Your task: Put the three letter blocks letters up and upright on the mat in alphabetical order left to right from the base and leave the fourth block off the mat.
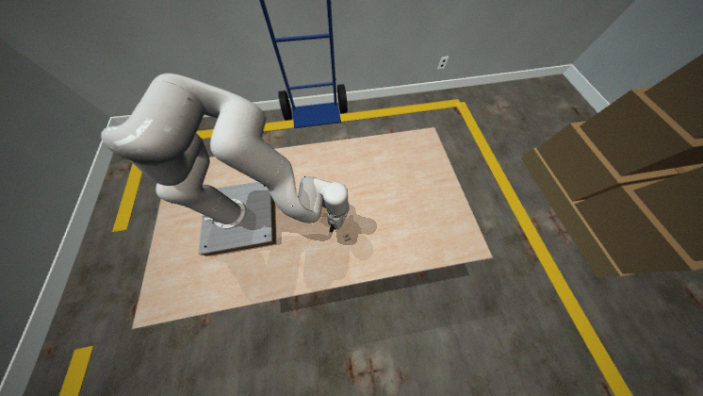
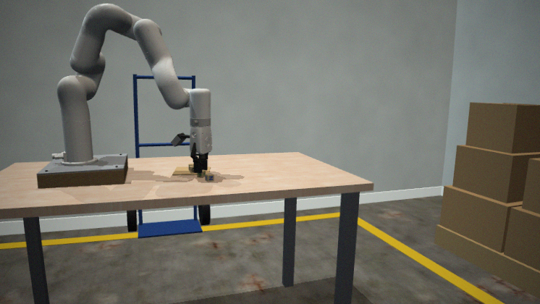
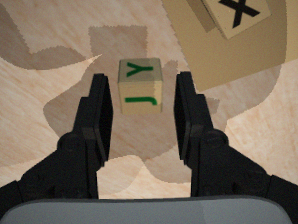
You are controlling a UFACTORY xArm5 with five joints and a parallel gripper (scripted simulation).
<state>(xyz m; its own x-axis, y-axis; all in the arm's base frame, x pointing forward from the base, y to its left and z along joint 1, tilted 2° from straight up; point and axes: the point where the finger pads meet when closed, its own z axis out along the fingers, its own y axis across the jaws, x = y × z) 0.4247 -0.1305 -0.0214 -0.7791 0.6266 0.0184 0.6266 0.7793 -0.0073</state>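
Right now my hand is 1 cm past the tan mat, 11 cm to the right of it and 4 cm above it. From my hand the other things lie so: block: 1 cm behind, 7 cm to the left, 2 cm below.
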